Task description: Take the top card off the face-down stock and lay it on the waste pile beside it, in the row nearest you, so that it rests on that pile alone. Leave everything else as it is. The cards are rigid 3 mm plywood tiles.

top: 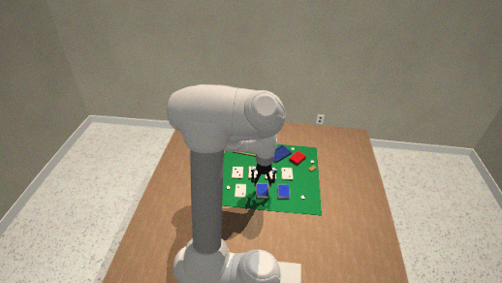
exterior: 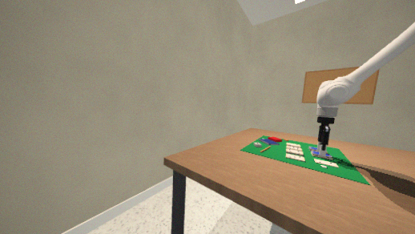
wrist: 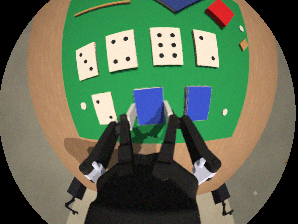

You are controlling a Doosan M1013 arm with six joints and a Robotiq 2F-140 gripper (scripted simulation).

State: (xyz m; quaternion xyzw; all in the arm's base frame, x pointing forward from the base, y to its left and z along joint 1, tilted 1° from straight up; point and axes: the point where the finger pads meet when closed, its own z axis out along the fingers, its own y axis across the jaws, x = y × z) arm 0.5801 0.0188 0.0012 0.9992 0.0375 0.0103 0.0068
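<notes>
Right now my hand is 120 mm to the right of the face-up card, 40 mm above it and 10 mm past it. Also, from my hand: green mat (140 mm ahead, 60 mm below, 30 mm to the right); red block (280 mm ahead, 210 mm to the right, 30 mm below); pencil (290 mm ahead, 120 mm to the left, 40 mm below).
</notes>
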